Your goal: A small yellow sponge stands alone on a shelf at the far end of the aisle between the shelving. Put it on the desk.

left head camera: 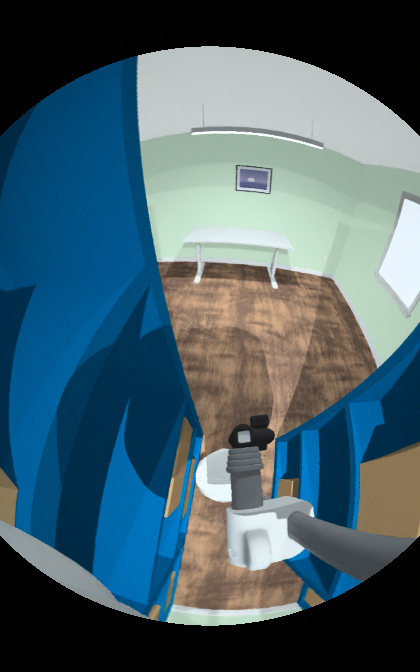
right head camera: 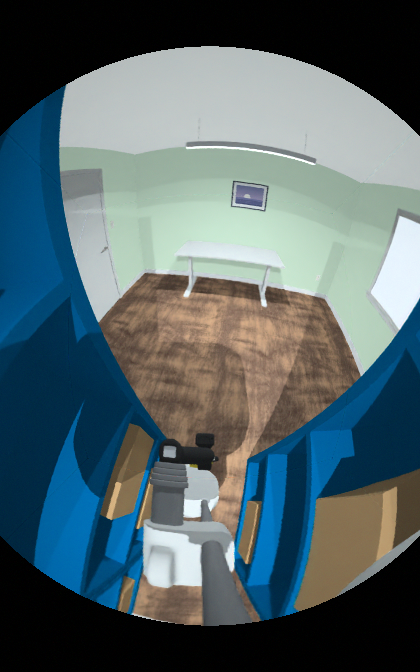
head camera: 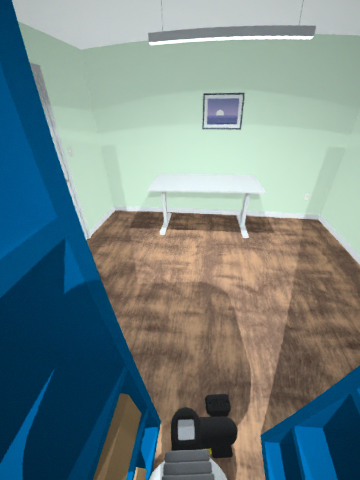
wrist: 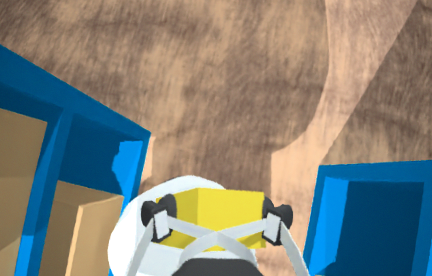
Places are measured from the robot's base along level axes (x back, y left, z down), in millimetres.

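Pixels of known places: gripper, fingertip midpoint: (wrist: pixel 212 209).
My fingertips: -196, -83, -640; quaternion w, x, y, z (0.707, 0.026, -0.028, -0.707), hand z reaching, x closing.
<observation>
Behind a point stands the place of what it marks, as x, y, z.
In the wrist view the yellow sponge (wrist: pixel 230 207) @(-205, -98, -686) sits between the two dark fingertips of my gripper (wrist: pixel 212 209) @(-196, -83, -640), which is shut on it above the white robot base. In the right head view a small yellow patch of the sponge (right head camera: pixel 193 466) shows beneath the dark wrist; in the head view a sliver of the sponge (head camera: pixel 207 451) shows too. The white desk (head camera: pixel 207 184) @(-2637, -429, -693) (left head camera: pixel 237 237) (right head camera: pixel 230 252) stands against the far wall, well ahead of the gripper, beyond a stretch of wooden floor. The fingertips are hidden in the head views.
Blue shelving (head camera: pixel 112 320) @(-343, 155, -1146) (left head camera: pixel 167 320) (wrist: pixel 100 102) @(-357, 152, -397) rises close on the left. More blue shelving (head camera: pixel 312 405) @(-244, -447, -707) (right head camera: pixel 300 440) (wrist: pixel 370 170) @(-239, -446, -303) stands on the right. Both hold cardboard boxes. The shelf ends lie beside the gripper and base. A door (right head camera: pixel 90 235) is on the left wall.
</observation>
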